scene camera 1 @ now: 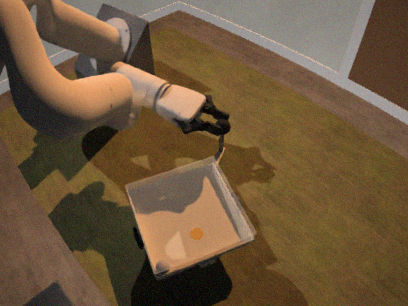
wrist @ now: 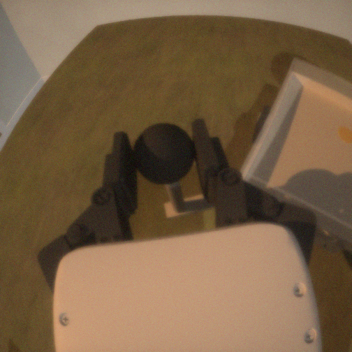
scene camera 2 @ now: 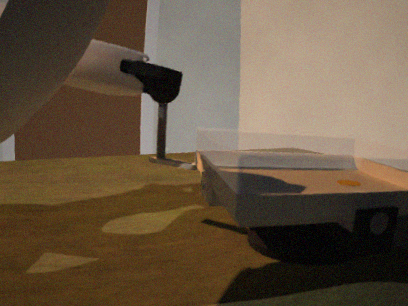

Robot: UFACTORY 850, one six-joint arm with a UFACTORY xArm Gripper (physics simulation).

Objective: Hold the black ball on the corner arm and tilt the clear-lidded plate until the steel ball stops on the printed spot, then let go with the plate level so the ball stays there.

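Note:
My gripper (scene camera 1: 224, 123) (scene camera 2: 172, 76) (wrist: 161, 141) is shut on the black ball (scene camera 1: 223, 127) (scene camera 2: 164, 94) (wrist: 164, 155), with one finger on each side of it. The ball tops the upright post of the corner arm (scene camera 1: 221, 145) (scene camera 2: 161, 131) (wrist: 176, 197). The clear-lidded plate (scene camera 1: 232, 200) (scene camera 2: 295, 210) (wrist: 274, 131) looks slightly tilted. The steel ball (scene camera 1: 162, 266) lies in the plate's corner diagonally opposite the arm, away from the orange printed spot (scene camera 1: 196, 233) (scene camera 2: 349, 183) (wrist: 346, 134). The steel ball cannot be made out in the second scene view or the wrist view.
A dark round stand (scene camera 2: 300, 245) sits under the plate, and a black pivot bracket (scene camera 1: 138, 237) (scene camera 2: 378, 222) is on its side wall. A grey block (scene camera 1: 139, 47) stands behind my arm. A dark object's corner (scene camera 1: 50, 296) shows at the lower left.

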